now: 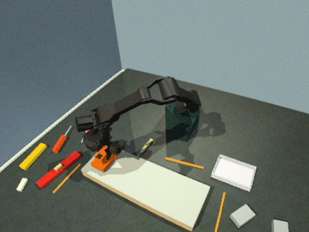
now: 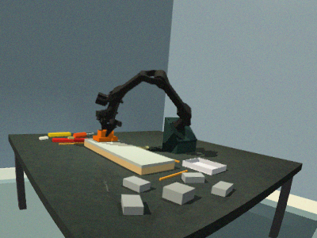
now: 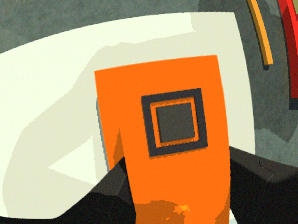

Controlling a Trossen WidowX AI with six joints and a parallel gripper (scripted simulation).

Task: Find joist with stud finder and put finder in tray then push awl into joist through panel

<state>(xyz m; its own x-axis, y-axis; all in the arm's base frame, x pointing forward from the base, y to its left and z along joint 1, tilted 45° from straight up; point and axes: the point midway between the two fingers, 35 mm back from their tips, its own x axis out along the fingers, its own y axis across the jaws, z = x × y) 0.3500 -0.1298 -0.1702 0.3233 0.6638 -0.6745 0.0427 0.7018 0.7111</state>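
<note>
Now: gripper tip 19 cm past the white tray, 53 cm to the right of it and 5 cm above it. Round my gripper tip: orange stud finder: 1 cm ahead, 2 cm above; then awl: 15 cm behind, 11 cm to the left, 6 cm below; then square indicator: 2 cm ahead, 3 cm above.
</note>
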